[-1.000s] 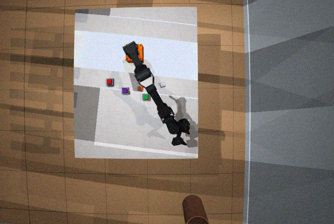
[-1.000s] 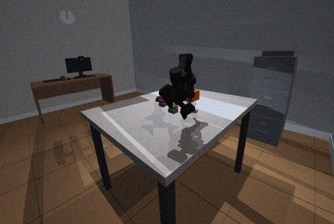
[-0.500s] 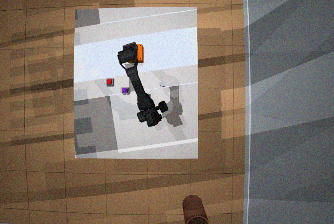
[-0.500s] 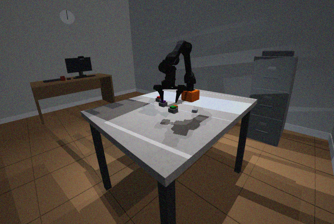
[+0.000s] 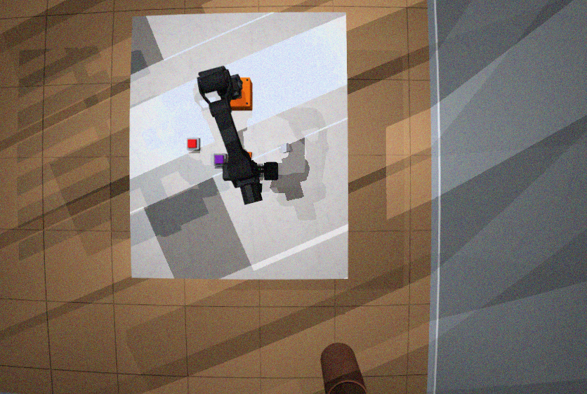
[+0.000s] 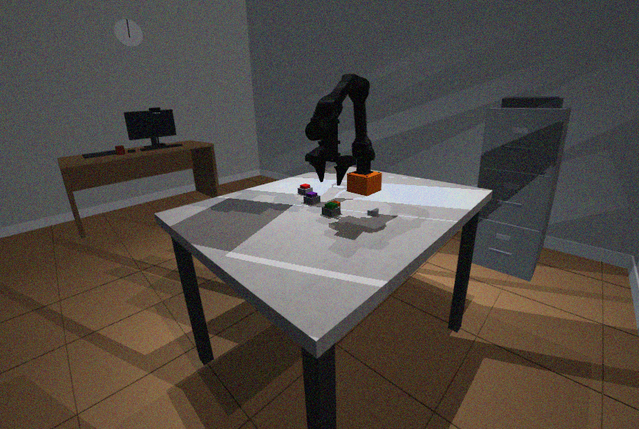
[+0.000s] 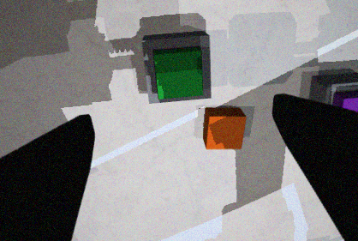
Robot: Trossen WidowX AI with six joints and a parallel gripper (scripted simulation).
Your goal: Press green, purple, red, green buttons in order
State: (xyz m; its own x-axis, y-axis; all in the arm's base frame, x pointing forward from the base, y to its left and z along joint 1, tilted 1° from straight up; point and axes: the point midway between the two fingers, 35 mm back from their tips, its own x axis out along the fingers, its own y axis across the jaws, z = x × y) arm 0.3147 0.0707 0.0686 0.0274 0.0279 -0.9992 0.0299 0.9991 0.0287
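The green button lies 80 mm below my gripper tip and 10 mm behind it. Also, from my gripper tip: small white block: 120 mm to the left, 110 mm below, 90 mm behind; then orange block: 110 mm below, 70 mm behind, 40 mm to the right; then purple button: 150 mm to the right, 80 mm below, 60 mm behind.
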